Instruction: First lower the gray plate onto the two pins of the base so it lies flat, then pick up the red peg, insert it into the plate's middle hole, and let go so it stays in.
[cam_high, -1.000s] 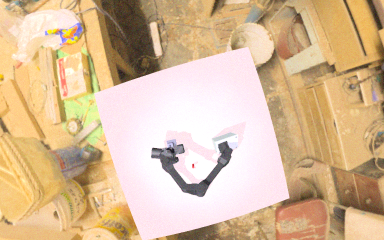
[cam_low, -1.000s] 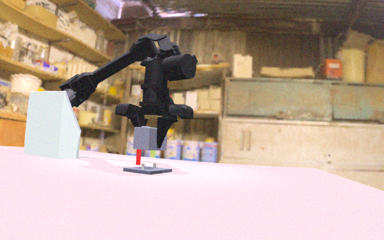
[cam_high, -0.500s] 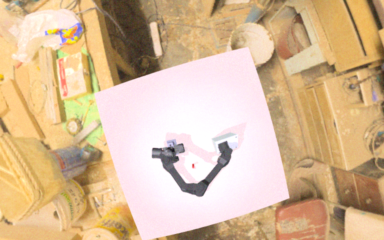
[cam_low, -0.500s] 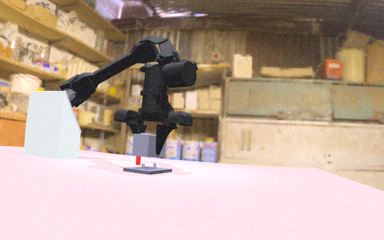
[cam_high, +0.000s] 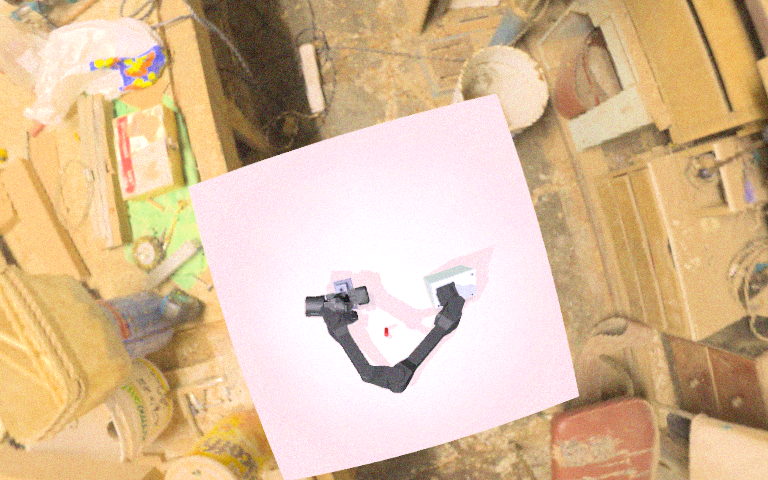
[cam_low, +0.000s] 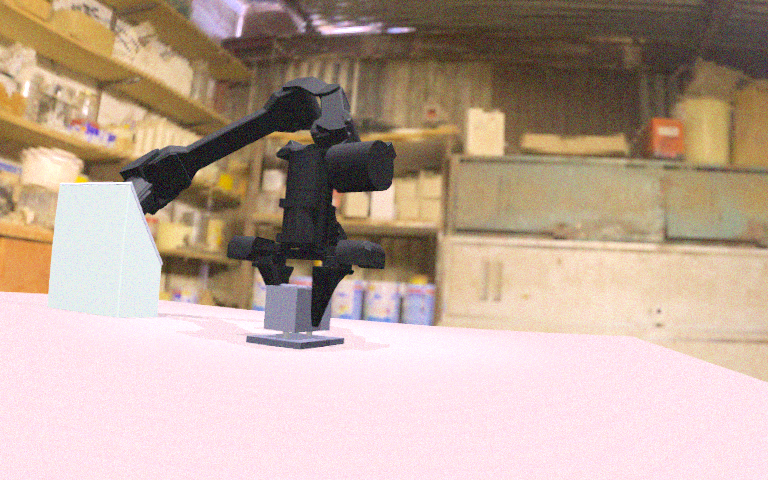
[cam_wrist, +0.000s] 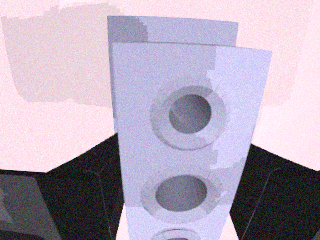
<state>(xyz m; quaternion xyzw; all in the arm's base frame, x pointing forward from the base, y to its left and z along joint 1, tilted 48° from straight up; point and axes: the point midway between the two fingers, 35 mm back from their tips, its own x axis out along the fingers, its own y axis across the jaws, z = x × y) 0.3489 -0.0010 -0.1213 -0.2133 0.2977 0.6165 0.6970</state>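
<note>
The flat base lies 1 cm below my gripper tip. The rest, counted from my gripper tip: red peg (18 cm to the left, 9 cm behind, 2 cm above); gray plate (3 cm above).
</note>
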